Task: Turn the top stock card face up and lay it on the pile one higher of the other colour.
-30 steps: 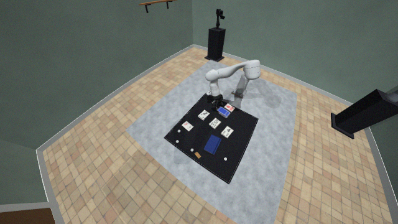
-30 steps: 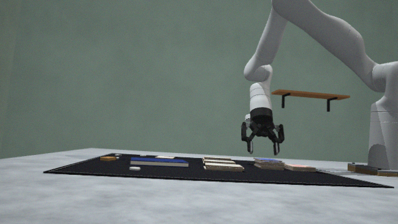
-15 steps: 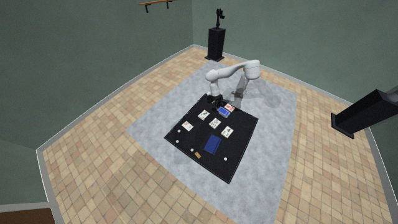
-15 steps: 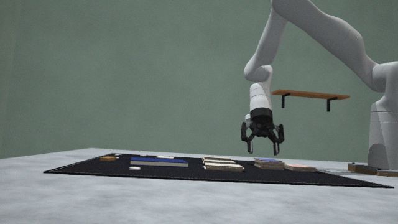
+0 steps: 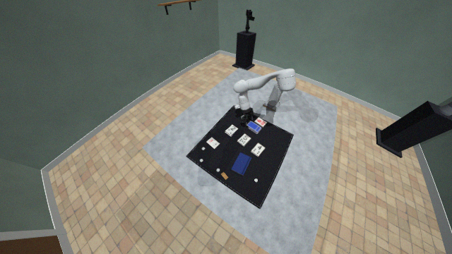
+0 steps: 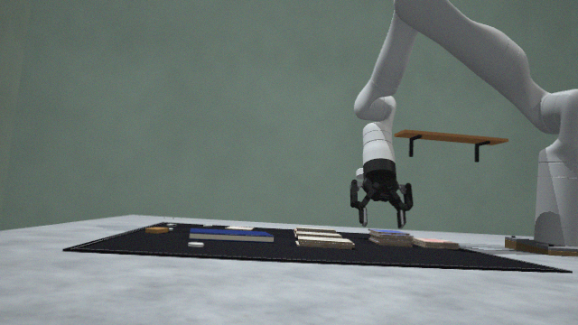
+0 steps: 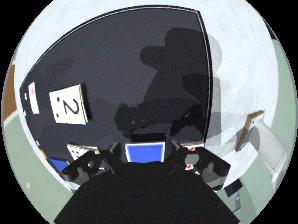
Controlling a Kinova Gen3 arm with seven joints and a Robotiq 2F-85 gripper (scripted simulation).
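Now: hand 50 mm to the right of the blue-backed card and 20 mm above it.
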